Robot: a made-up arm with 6 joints. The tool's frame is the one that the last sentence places.
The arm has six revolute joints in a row. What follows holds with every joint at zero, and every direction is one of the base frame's.
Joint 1 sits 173.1 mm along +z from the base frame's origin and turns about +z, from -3.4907 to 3.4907 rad.
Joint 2 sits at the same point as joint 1 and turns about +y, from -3.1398 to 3.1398 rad.
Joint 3 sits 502.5 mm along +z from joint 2 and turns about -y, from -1.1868 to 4.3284 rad.
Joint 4 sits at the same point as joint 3 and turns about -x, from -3.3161 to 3.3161 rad.
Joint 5 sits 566.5 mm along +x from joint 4 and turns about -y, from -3.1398 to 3.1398 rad.
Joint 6 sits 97 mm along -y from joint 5 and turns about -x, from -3.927 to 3.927 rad.
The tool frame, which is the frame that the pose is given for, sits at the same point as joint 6; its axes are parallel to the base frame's.
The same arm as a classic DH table. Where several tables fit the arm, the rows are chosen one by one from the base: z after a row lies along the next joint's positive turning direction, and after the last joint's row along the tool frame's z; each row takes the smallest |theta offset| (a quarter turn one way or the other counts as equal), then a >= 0, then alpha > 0; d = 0 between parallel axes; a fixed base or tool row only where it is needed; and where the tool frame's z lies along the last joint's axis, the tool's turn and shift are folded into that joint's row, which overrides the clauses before.
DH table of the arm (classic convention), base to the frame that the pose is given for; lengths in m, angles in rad. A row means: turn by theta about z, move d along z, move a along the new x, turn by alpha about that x. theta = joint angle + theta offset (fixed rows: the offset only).
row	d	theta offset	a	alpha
joint 1	0.1731	0.0000	0.0000	-1.5708
joint 2	0.0000	-1.5708	0.5025	3.1416
joint 3	0.0000	0.0000	0.0000	-1.5708
joint 4	-0.5665	0.0000	0.0000	1.5708
joint 5	0.0970	0.0000	0.0000	-1.5708
joint 6	0.0000	1.5708	0.0000	1.5708
tool (fixed)	0.0000	-1.5708	0.0000	0.0000
Joint limits (rad, base to tool): -3.4907..3.4907 -3.1398..3.1398 -1.1868..4.3284 -3.3161..3.3161 -3.1398..3.1398 -3.9270..3.9270

